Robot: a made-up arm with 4 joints.
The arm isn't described. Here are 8 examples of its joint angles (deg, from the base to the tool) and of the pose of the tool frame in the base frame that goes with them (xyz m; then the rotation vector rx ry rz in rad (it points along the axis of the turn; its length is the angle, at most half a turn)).
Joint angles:
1: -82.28 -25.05 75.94 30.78
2: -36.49 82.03 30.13 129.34
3: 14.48 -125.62 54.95 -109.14
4: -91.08 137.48 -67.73 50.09
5: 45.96 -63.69 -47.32 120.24
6: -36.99 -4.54 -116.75 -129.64
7: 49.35 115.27 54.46 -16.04
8: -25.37 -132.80 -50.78 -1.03
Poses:
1: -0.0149 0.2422 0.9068 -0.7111 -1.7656 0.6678
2: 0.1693 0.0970 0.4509 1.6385 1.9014 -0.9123
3: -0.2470 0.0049 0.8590 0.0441 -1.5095 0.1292
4: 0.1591 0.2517 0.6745 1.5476 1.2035 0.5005
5: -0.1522 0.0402 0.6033 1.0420 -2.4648 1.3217
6: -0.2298 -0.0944 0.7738 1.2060 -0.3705 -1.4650
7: 0.1054 0.1955 0.3966 -0.2686 1.6819 1.0529
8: 0.0652 -0.0626 0.4776 1.2979 0.2422 -1.0255
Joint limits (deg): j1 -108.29..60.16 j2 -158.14..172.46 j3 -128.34..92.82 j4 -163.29..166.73
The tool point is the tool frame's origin. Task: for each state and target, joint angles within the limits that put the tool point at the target. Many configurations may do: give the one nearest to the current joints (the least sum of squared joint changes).
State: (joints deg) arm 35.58 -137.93 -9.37 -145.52
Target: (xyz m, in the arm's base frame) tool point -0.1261 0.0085 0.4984
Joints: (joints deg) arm 49.99 -145.72 -18.84 -125.43
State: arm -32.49 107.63 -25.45 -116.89
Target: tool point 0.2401 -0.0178 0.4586
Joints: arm -70.03 158.48 2.34 -128.43
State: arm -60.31 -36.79 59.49 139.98
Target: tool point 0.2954 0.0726 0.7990
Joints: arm -41.27 -17.42 17.95 117.48
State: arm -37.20 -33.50 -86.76 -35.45
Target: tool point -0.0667 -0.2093 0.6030
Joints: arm -57.21 -48.27 -95.94 -53.16
